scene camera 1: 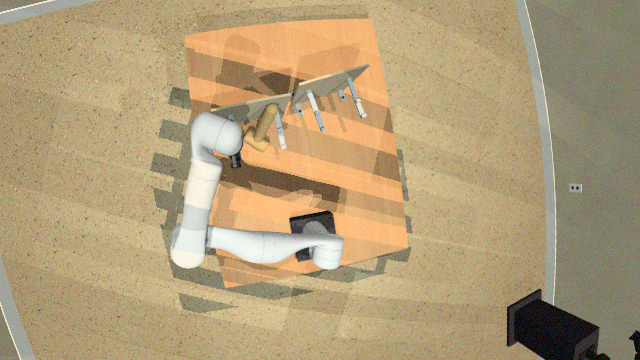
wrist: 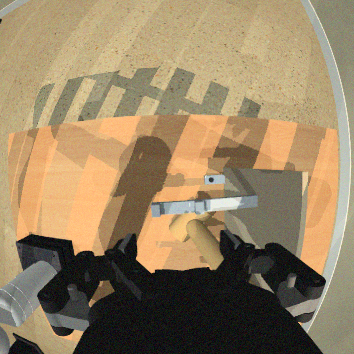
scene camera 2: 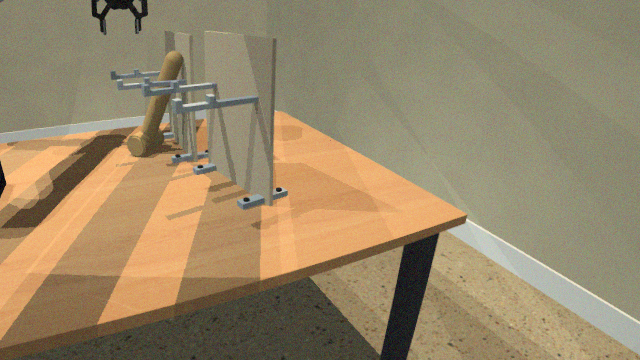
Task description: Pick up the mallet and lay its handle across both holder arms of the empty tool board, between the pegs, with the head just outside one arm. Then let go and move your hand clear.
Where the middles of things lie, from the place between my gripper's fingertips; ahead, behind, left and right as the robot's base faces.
Labels:
Now: the wooden mallet (scene camera 2: 150, 137) 17 cm below my hand, 9 cm to the right of it and 6 cm ahead of it.

